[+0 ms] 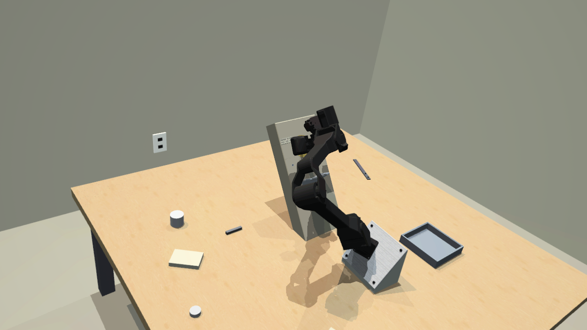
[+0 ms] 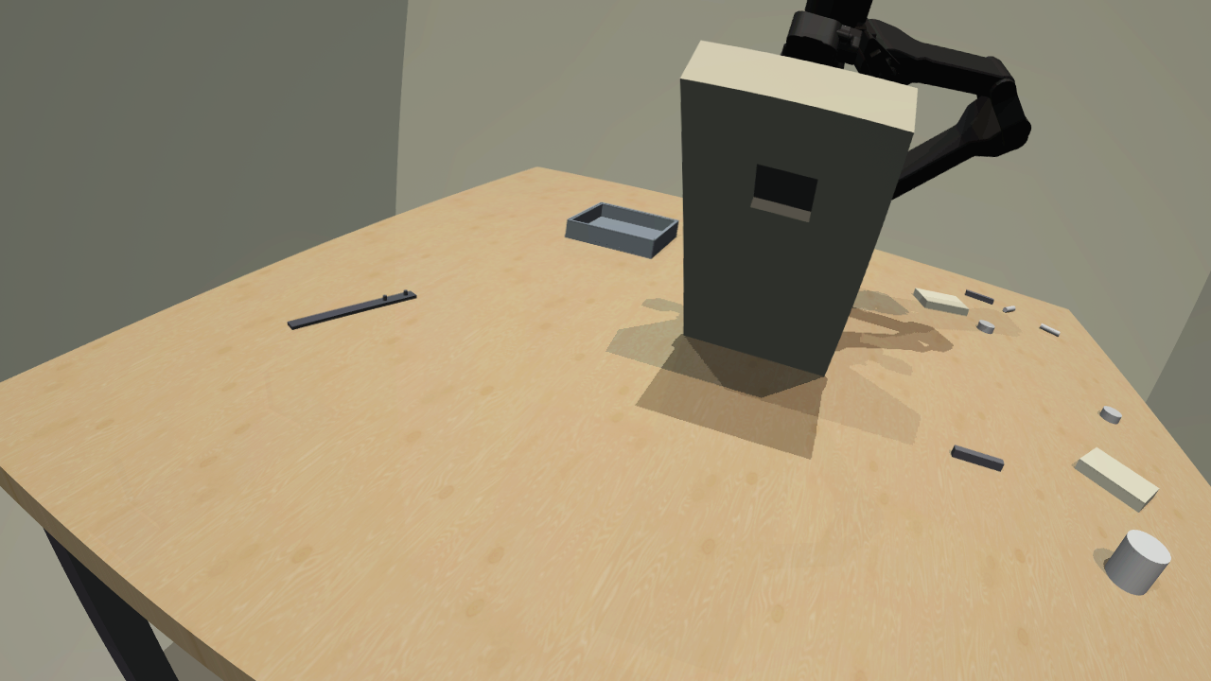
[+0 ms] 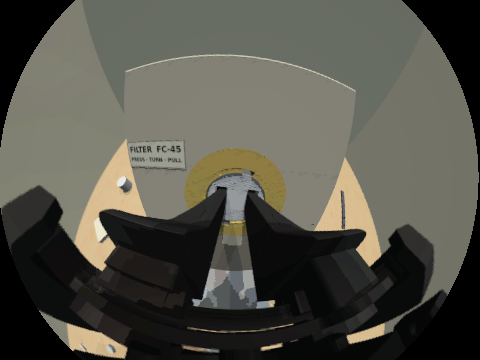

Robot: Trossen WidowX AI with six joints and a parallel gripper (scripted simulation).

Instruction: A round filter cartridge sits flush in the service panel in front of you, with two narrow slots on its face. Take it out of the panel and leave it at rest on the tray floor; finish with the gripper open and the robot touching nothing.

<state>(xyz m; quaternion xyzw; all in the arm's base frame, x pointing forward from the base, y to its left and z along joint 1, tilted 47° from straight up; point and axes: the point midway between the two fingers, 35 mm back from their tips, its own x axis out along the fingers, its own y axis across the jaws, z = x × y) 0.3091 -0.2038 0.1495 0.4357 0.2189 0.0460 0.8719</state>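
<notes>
My gripper tip is 10 mm short of the round grey filter cartridge and 10 mm above it. Also, from my gripper tip: grey tray (460 mm behind, 250 mm below, 240 mm to the right); grey service panel (80 mm below, 40 mm behind).
</notes>
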